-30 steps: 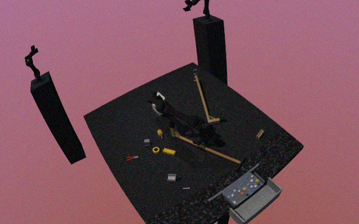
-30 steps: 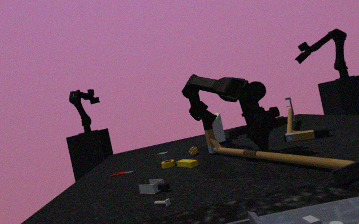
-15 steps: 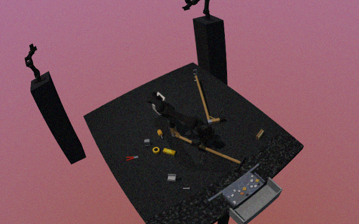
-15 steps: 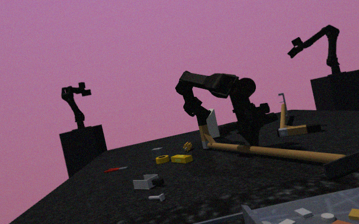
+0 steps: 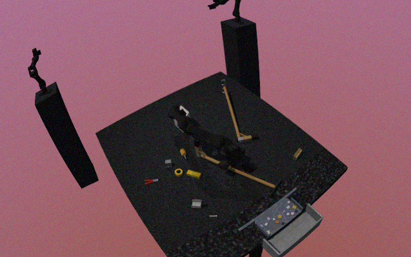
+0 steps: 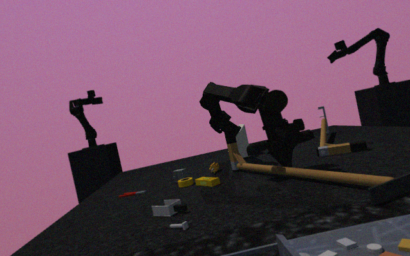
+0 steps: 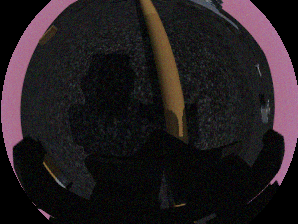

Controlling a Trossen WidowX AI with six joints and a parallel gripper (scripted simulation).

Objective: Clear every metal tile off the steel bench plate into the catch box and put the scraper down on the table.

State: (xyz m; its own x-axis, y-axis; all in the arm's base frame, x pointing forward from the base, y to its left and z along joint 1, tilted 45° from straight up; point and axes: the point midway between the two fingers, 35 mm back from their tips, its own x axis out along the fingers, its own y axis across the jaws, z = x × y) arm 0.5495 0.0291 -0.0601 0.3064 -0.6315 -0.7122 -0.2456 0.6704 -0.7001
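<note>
Right now the long scraper is 30 mm ahead of my gripper tip, 10 mm to the right of it and 50 mm above it. From my gripper tip the other things lie so: yellow tape ring: 170 mm behind, 300 mm to the right; then yellow block: 100 mm behind, 240 mm to the right, 10 mm above; then yellow-handled screwdriver: 300 mm behind, 200 mm to the right, 10 mm above.
</note>
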